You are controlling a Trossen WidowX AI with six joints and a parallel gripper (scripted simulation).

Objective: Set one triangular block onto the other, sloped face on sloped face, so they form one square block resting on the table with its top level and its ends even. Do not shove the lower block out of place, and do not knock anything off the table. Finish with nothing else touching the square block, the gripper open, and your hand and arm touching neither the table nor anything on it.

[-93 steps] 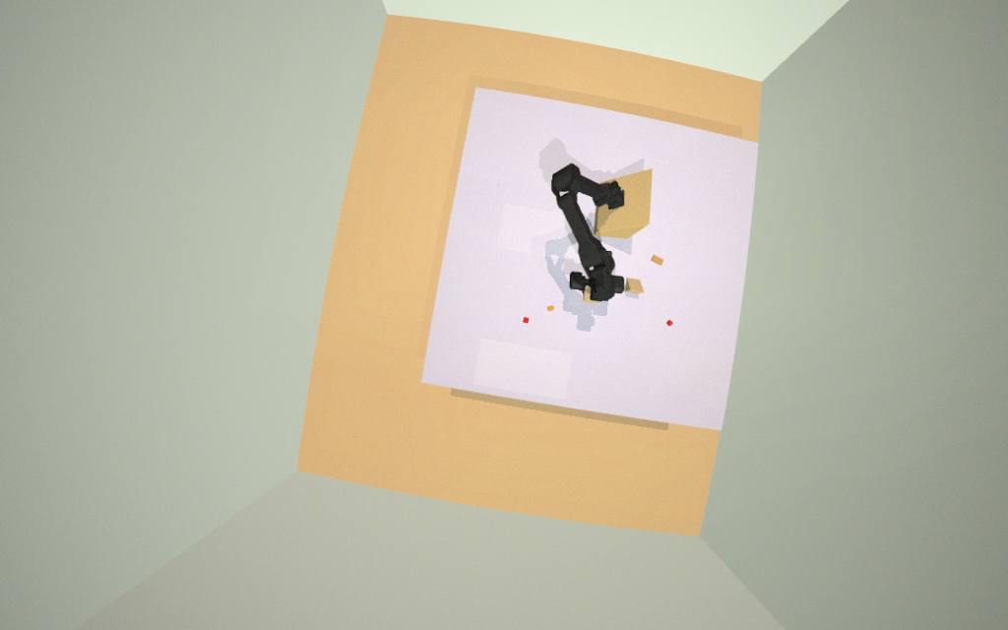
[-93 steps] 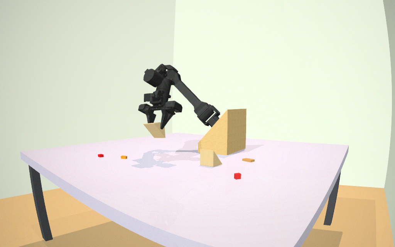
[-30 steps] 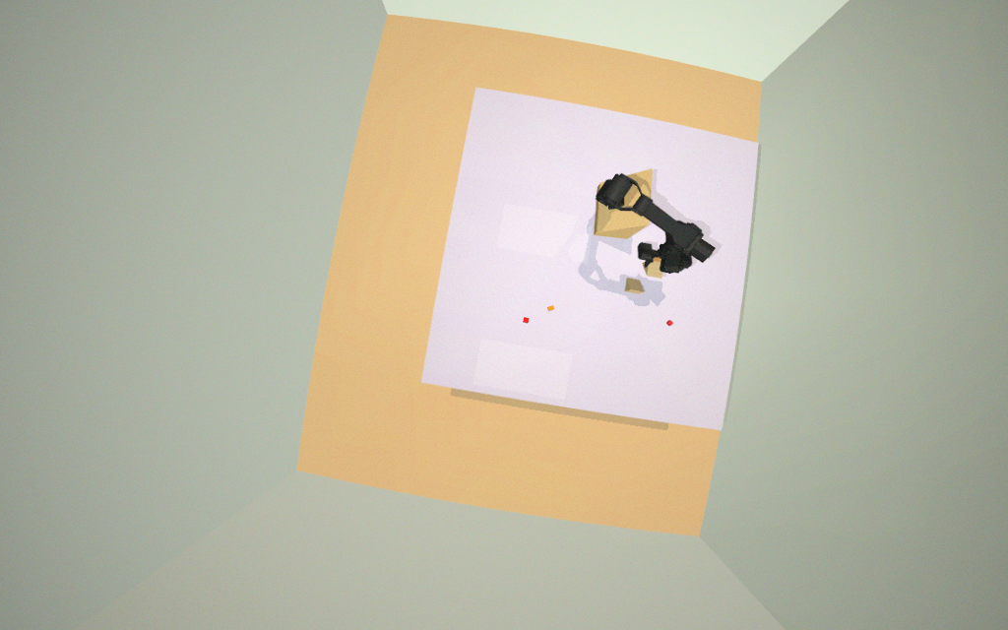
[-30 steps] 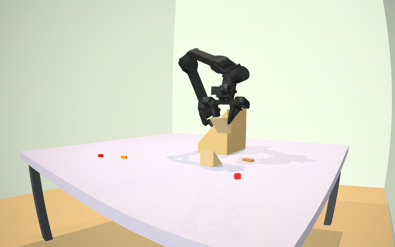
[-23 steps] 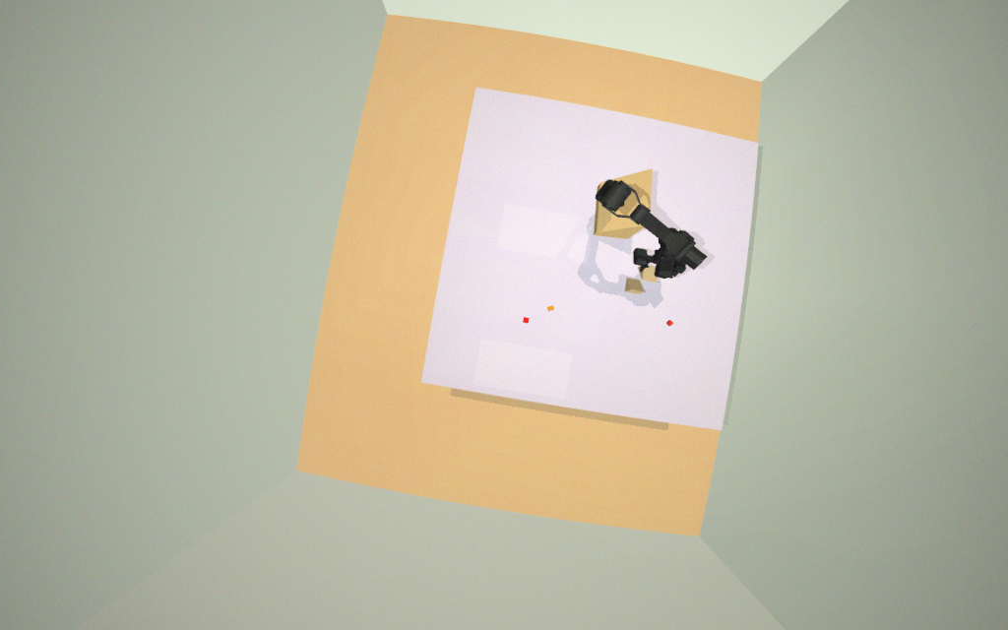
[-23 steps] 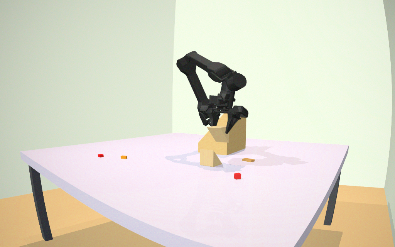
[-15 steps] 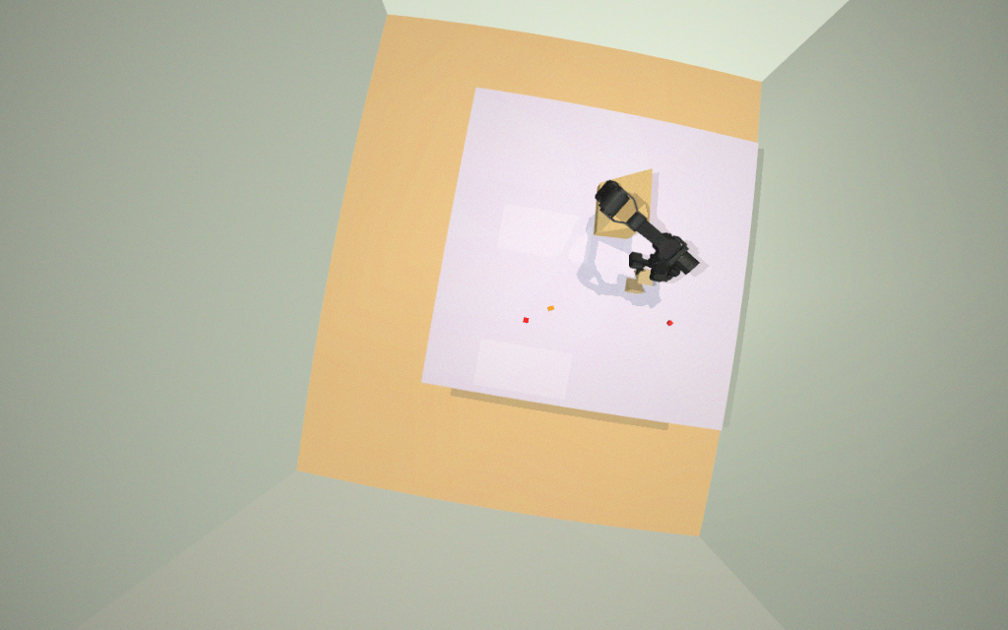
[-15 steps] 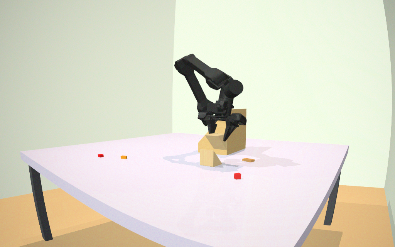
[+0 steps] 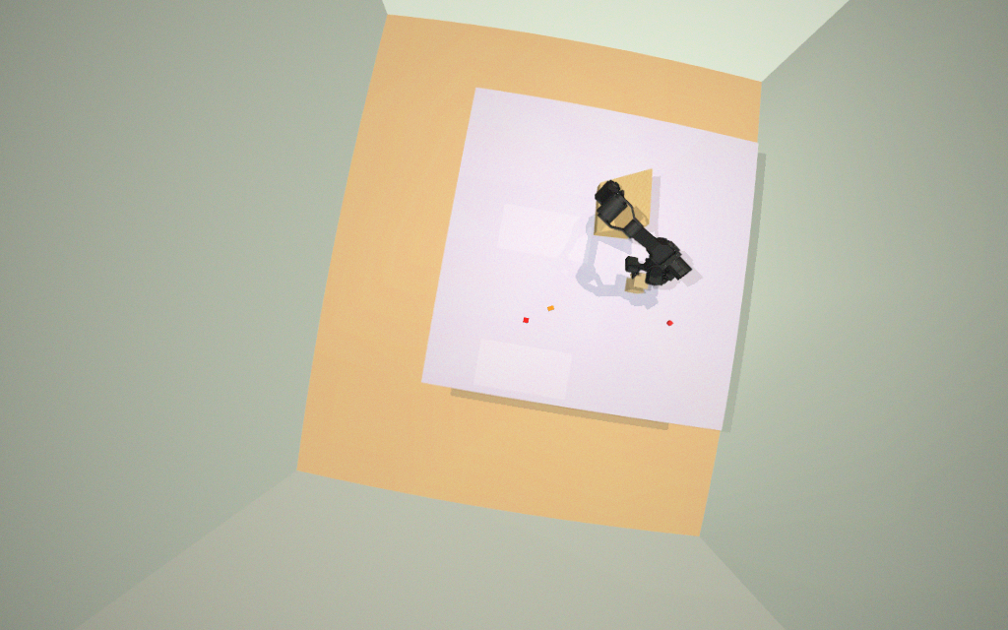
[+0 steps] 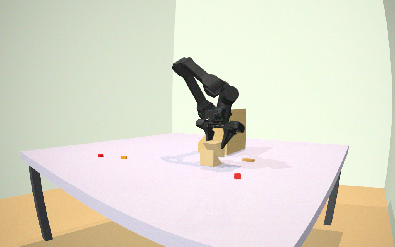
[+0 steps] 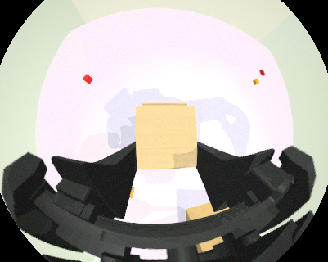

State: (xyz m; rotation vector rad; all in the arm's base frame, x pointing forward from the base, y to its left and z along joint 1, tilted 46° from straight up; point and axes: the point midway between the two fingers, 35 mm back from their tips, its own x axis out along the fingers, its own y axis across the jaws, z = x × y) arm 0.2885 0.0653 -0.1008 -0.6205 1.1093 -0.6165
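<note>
My gripper tip is now 10 cm to the right of the flat tan tile, 10 cm past it and 6 cm above it. From my gripper tip the other things lie so: orange block 34 cm to the right, 13 cm ahead, 5 cm below; red cube 17 cm ahead, 16 cm to the left, 5 cm below.
</note>
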